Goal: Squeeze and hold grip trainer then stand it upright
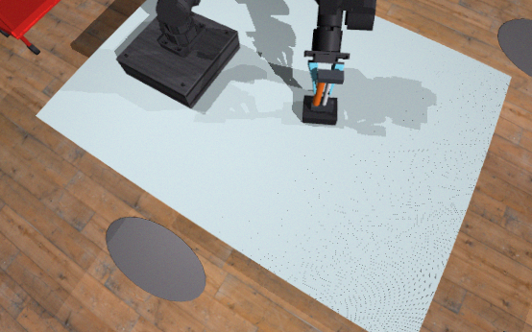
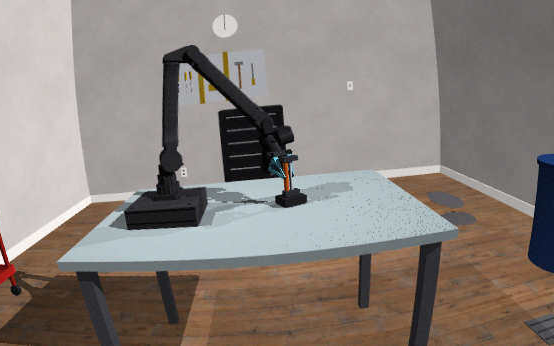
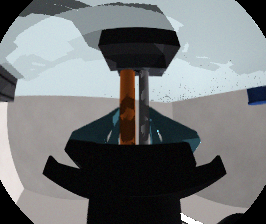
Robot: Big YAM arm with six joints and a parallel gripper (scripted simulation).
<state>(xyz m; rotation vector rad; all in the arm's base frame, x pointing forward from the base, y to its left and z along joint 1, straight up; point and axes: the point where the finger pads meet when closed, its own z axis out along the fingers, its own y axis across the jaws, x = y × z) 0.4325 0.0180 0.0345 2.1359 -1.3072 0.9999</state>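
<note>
The grip trainer lies 10 mm below my hand and 10 mm ahead of it. From my hand the other things lie so: thin grey bar: 10 mm ahead.
</note>
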